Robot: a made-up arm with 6 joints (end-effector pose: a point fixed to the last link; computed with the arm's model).
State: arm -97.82 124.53 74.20 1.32 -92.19 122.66
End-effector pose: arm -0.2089 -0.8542 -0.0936 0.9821 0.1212 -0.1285 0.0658
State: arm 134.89 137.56 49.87 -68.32 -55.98 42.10
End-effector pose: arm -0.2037 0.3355 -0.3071 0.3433 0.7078 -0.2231 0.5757
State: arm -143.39 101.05 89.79 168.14 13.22 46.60
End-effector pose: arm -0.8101 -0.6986 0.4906 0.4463 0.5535 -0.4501 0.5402
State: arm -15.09 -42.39 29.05 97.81 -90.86 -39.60
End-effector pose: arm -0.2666 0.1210 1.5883 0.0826 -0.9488 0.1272 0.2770
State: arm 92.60 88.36 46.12 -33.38 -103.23 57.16
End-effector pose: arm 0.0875 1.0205 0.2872 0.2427 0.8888 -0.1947 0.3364
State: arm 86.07 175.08 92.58 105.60 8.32 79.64
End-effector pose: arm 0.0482 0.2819 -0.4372 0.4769 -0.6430 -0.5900 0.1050
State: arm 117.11 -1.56 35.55 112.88 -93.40 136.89
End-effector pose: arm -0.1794 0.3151 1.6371 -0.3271 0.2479 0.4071 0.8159
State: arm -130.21 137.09 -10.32 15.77 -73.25 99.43
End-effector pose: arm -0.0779 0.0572 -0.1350 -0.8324 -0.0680 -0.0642 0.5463
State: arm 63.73 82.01 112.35 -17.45 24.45 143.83
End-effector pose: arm 0.5845 0.9084 0.9398 0.0945 -0.2432 0.8584 0.4416
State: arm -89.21 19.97 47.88 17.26 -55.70 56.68
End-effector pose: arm -0.0631 -0.6054 1.4826 0.4272 -0.4710 -0.2799 0.7193
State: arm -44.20 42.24 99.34 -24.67 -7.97 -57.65
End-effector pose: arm 0.4705 -0.5182 1.4819 -0.5253 0.5470 -0.5170 0.3969
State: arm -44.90 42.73 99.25 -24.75 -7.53 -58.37
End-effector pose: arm 0.4696 -0.5292 1.4755 -0.5209 0.5496 -0.5161 0.4004
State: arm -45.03 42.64 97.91 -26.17 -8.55 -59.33
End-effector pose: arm 0.4747 -0.5360 1.4697 -0.5259 0.5536 -0.4939 0.4160
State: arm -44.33 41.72 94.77 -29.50 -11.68 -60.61
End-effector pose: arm 0.4886 -0.5364 1.4642 -0.5430 0.5582 -0.4399 0.4473
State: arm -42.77 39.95 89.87 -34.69 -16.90 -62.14
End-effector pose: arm 0.5109 -0.5287 1.4584 -0.5691 0.5586 -0.3522 0.4900
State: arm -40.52 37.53 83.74 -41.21 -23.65 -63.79
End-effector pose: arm 0.5382 -0.5124 1.4512 -0.5978 0.5486 -0.2377 0.5340
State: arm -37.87 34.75 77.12 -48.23 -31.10 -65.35
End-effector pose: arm 0.5661 -0.4886 1.4424 -0.6230 0.5254 -0.1111 0.5688
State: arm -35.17 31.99 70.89 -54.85 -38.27 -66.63
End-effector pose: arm 0.5905 -0.4602 1.4329 -0.6414 0.4916 0.0085 0.5890
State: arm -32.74 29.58 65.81 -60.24 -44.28 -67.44
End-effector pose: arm 0.6085 -0.4315 1.4249 -0.6539 0.4551 0.1046 0.5952
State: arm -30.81 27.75 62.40 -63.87 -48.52 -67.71
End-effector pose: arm 0.6191 -0.4066 1.4211 -0.6636 0.4246 0.1676 0.5927
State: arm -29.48 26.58 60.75 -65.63 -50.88 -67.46
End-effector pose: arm 0.6233 -0.3882 1.4225 -0.6728 0.4055 0.1975 0.5864
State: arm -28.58 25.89 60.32 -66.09 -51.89 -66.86
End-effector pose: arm 0.6235 -0.3752 1.4276 -0.6824 0.3957 0.2050 0.5794
